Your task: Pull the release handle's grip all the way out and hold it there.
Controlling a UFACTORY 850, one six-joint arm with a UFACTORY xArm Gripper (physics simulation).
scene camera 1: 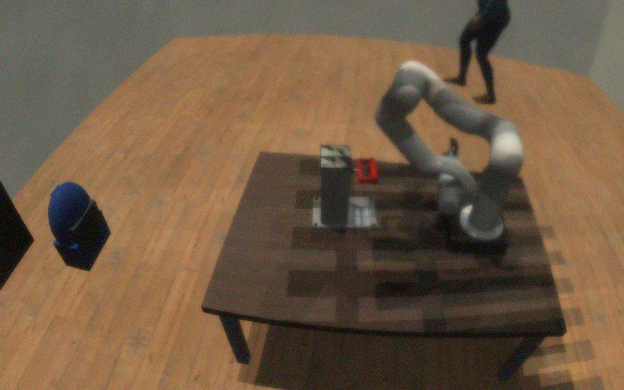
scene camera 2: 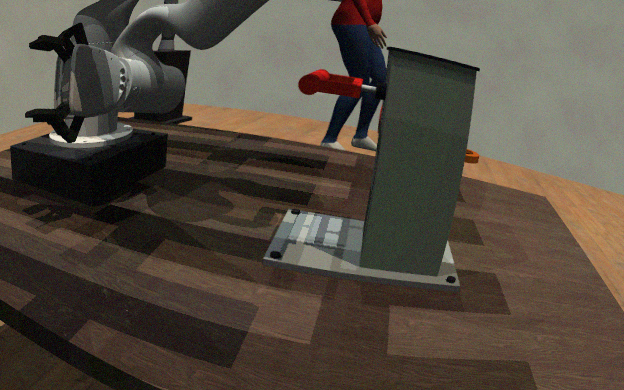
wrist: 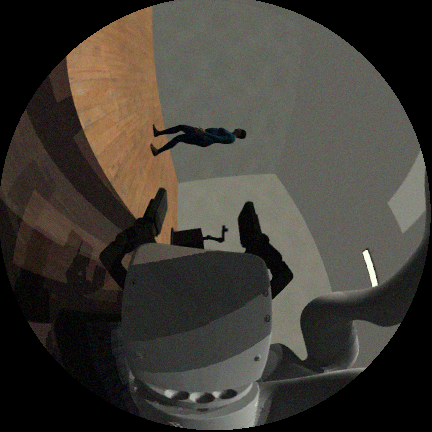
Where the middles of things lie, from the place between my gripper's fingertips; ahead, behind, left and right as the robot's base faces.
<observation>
My gripper is now 370 mm short of the metal base plate [scene camera 2: 307, 242], 280 mm to the right of it and 210 mm above it.
</observation>
